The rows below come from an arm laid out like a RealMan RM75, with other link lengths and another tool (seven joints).
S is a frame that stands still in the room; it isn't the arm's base.
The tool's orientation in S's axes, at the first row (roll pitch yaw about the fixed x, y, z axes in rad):
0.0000, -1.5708, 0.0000
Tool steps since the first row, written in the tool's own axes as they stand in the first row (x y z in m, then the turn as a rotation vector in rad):
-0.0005, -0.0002, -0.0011, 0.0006, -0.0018, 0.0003
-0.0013, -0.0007, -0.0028, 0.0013, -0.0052, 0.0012
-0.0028, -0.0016, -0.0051, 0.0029, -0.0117, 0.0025
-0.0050, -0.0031, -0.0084, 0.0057, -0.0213, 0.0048
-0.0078, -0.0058, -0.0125, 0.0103, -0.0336, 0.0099
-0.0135, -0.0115, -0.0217, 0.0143, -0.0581, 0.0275
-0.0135, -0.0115, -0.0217, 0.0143, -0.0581, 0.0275
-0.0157, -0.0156, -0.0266, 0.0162, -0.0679, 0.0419
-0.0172, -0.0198, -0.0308, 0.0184, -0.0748, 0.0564
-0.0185, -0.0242, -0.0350, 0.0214, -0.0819, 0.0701
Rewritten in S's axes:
0.0011, -0.0002, -0.0005, -0.0003, -0.0018, 0.0006
0.0028, -0.0007, -0.0013, -0.0012, -0.0052, 0.0013
0.0051, -0.0016, -0.0028, -0.0025, -0.0117, 0.0029
0.0084, -0.0031, -0.0050, -0.0048, -0.0213, 0.0057
0.0125, -0.0058, -0.0078, -0.0099, -0.0336, 0.0103
0.0217, -0.0115, -0.0135, -0.0275, -0.0581, 0.0143
0.0217, -0.0115, -0.0135, -0.0275, -0.0581, 0.0143
0.0266, -0.0156, -0.0157, -0.0419, -0.0679, 0.0162
0.0308, -0.0198, -0.0172, -0.0564, -0.0748, 0.0184
0.0350, -0.0242, -0.0185, -0.0701, -0.0819, 0.0214

